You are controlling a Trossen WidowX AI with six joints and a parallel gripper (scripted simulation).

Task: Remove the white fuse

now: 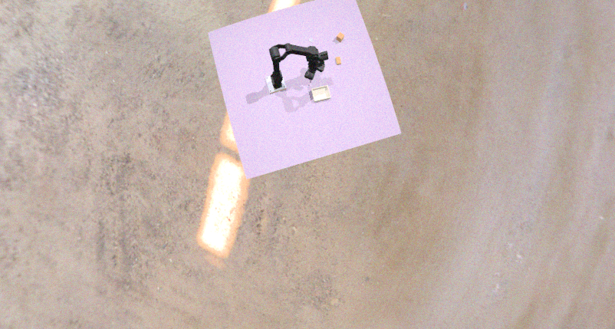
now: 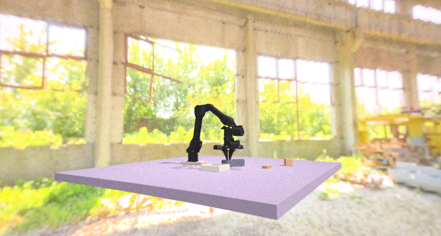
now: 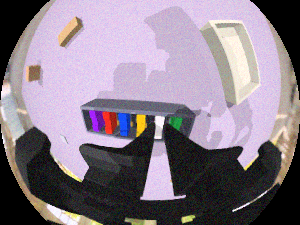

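Now: the white fuse 1 cm below my gripper tip. From my gripper tip the other things lie so: tray 18 cm to the right, 3 cm below, 1 cm ahead.
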